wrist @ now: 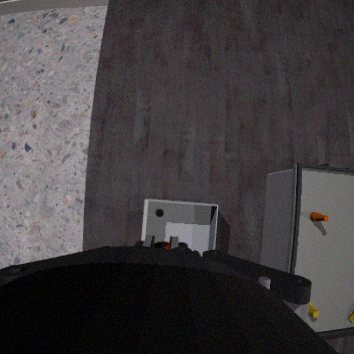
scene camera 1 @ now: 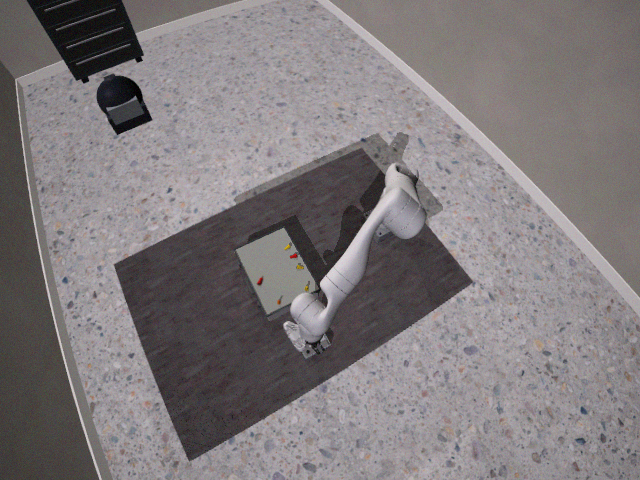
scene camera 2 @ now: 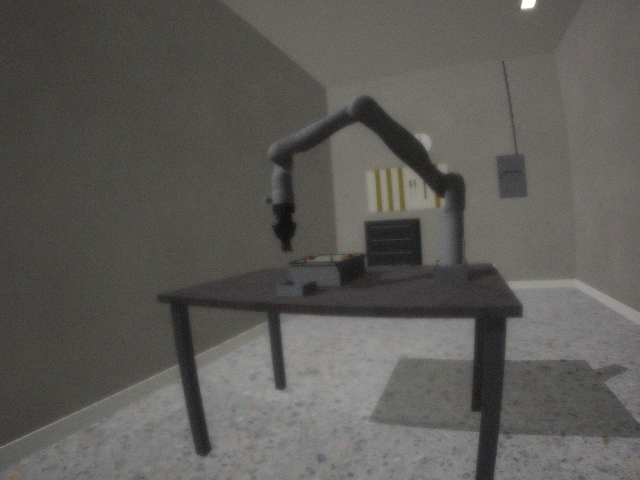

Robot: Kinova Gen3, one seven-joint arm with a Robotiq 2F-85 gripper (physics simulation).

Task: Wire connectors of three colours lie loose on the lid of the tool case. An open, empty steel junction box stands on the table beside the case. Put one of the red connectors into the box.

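Frame: origin at the arm's base, x ahead, y left, z up, level; centimetres.
Seen in the pictures: gripper, between the fingertips: (wrist: 161, 247) (scene camera 2: 286, 251); arm's base, origin of its link: (scene camera 2: 451, 263).
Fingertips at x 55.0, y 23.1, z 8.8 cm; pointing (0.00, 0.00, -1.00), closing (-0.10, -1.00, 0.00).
Offsets run from my fingertips to a thing's middle. Level surfaces: height alone.
My gripper (scene camera 1: 317, 349) (scene camera 2: 286, 249) (wrist: 161, 247) is shut on a red connector @(dy +0.0, dx -0.8, dz +0.7 cm) (wrist: 165, 245), mostly hidden behind the gripper body in the wrist view. It hangs well above the open steel junction box @(dy -1.8, dx -2.0, dz -12.8 cm) (scene camera 1: 308, 353) (scene camera 2: 290, 289) (wrist: 192, 213), over the box in the wrist view; the near part of the box is hidden there. The grey tool case @(dy -29.8, dx -5.5, dz -10.0 cm) (scene camera 1: 272, 268) (scene camera 2: 314, 273) (wrist: 327, 265) stands beside the box. On its lid lie two red connectors, one @(dy -28.8, dx +1.4, dz -5.1 cm) (scene camera 1: 260, 280) near the far long edge and another @(dy -29.8, dx -14.1, dz -5.1 cm) (scene camera 1: 294, 255) among yellow ones.
On the lid also lie an orange connector @(dy -18.2, dx +0.4, dz -4.6 cm) (scene camera 1: 279, 300) (wrist: 318, 217) and yellow connectors, such as one @(dy -34.3, dx -14.4, dz -5.1 cm) (scene camera 1: 287, 246) at a corner and one @(dy -16.6, dx -10.6, dz -4.5 cm) (scene camera 1: 307, 287) (wrist: 313, 311) near the arm. The dark table @(dz -14.7 cm) (scene camera 1: 206, 361) (scene camera 2: 392, 302) (wrist: 200, 100) ends close beside the box.
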